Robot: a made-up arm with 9 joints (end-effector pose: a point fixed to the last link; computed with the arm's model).
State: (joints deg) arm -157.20 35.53 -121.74 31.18 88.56 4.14 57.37 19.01 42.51
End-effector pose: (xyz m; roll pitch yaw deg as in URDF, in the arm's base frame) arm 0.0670 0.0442 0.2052 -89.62 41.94 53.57
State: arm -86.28 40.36 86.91 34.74 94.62 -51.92 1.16 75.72 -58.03
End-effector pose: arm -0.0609 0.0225 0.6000 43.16 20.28 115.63
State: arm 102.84 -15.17 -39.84 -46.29 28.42 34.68 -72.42 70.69 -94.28
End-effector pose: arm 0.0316 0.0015 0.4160 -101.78 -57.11 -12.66
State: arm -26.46 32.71 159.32 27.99 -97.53 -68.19 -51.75 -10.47 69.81
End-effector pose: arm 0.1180 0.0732 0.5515 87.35 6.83 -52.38
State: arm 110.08 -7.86 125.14 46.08 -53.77 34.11 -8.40 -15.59 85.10
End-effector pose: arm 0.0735 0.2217 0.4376 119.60 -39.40 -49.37
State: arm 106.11 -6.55 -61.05 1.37 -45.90 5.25 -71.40 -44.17 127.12
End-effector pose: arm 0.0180 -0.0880 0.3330 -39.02 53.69 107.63
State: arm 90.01 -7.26 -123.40 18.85 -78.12 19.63 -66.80 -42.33 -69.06
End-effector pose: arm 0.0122 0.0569 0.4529 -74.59 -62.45 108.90
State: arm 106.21 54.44 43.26 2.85 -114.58 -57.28 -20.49 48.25 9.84
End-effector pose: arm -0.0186 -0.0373 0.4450 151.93 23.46 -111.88
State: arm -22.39 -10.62 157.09 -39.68 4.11 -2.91 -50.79 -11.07 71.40
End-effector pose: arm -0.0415 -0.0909 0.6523 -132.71 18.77 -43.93
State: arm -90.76 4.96 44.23 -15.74 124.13 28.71 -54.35 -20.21 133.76
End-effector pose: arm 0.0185 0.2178 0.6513 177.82 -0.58 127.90
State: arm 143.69 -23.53 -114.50 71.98 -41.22 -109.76 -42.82 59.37 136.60
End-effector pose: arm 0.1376 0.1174 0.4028 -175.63 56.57 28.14
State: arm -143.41 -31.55 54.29 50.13 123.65 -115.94 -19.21 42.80 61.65
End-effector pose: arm -0.0845 -0.1318 0.3468 55.18 38.85 -49.23
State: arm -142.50 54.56 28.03 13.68 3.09 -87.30 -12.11 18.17 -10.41
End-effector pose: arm -0.0300 0.1702 0.4398 -130.80 -25.11 -60.47
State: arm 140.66 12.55 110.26 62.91 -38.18 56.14 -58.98 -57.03 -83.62
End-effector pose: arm 0.0429 0.0372 0.3587 -13.30 46.18 144.40
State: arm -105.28 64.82 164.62 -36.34 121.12 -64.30 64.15 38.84 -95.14
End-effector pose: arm -0.1135 0.0268 0.5075 -27.89 2.61 27.55
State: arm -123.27 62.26 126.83 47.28 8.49 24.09 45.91 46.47 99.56
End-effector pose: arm 0.1138 -0.0207 0.4024 37.44 16.28 -13.63
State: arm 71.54 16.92 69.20 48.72 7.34 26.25 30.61 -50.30 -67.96
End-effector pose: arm 0.0443 0.1775 0.2727 -86.03 -51.22 -104.61
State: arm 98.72 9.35 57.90 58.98 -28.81 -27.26 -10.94 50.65 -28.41
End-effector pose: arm 0.0135 -0.0010 0.2551 -1.95 -29.50 163.88
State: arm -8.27 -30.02 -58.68 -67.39 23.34 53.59 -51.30 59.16 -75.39
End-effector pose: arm 0.0305 -0.0011 0.3729 -44.45 -1.42 -65.89
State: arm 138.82 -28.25 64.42 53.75 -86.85 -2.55 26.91 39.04 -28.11
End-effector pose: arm -0.0190 -0.0045 0.2201 23.36 -26.78 141.53
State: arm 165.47 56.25 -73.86 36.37 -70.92 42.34 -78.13 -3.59 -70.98
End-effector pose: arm -0.0144 0.0601 0.4232 -74.17 35.26 114.54
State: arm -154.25 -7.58 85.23 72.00 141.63 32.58 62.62 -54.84 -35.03
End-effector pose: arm 0.0680 -0.1195 0.4259 -128.07 -1.09 -57.30
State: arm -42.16 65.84 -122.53 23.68 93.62 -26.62 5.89 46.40 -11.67
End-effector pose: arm -0.0764 -0.0961 0.5331 34.40 -60.17 27.25
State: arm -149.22 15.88 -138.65 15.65 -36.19 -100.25 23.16 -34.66 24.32
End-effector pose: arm 0.0012 -0.1708 0.1402 9.95 10.22 -24.97
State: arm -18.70 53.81 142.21 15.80 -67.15 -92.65 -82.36 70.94 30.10
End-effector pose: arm -0.0507 0.1771 0.4775 -28.32 -58.88 149.07
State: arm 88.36 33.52 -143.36 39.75 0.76 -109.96 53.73 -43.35 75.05
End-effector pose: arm -0.1311 0.4125 0.4031 170.96 43.95 118.68
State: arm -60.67 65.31 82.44 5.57 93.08 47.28 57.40 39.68 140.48
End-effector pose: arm 0.1999 0.1441 0.4324 11.01 -70.33 -37.52
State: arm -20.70 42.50 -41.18 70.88 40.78 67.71 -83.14 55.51 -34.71
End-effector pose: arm 0.0381 -0.0768 0.4505 -105.25 62.99 113.71
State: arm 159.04 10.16 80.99 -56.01 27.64 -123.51 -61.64 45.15 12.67
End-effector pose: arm -0.0388 -0.0346 0.4834 -110.18 31.26 -172.22
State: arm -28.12 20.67 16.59 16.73 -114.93 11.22 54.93 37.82 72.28
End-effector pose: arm -0.0560 0.1674 0.4276 92.13 -62.71 36.26
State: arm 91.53 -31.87 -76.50 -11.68 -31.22 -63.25 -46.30 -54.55 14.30
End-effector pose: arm 0.1541 0.0248 0.5451 155.16 6.54 -65.21
